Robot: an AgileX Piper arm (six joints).
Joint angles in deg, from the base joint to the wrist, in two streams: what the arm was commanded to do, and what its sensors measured. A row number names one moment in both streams.
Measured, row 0: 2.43, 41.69, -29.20, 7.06, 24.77, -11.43
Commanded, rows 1 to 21: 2.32, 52.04, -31.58, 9.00, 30.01, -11.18; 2.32, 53.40, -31.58, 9.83, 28.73, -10.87; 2.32, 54.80, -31.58, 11.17, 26.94, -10.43; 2.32, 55.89, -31.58, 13.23, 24.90, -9.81; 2.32, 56.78, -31.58, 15.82, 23.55, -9.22; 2.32, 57.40, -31.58, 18.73, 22.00, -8.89; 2.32, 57.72, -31.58, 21.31, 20.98, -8.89; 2.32, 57.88, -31.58, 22.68, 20.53, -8.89; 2.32, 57.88, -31.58, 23.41, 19.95, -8.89; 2.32, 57.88, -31.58, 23.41, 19.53, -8.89; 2.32, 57.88, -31.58, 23.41, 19.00, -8.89; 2.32, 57.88, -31.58, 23.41, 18.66, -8.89; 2.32, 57.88, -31.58, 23.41, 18.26, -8.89; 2.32, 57.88, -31.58, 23.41, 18.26, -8.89; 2.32, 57.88, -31.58, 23.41, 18.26, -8.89; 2.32, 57.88, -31.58, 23.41, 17.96, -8.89; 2.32, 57.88, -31.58, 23.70, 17.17, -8.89; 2.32, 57.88, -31.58, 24.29, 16.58, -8.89; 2.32, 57.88, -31.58, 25.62, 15.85, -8.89; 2.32, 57.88, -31.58, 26.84, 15.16, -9.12; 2.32, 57.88, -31.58, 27.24, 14.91, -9.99
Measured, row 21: 2.43, 57.81, -31.27, 24.29, 17.41, -8.82
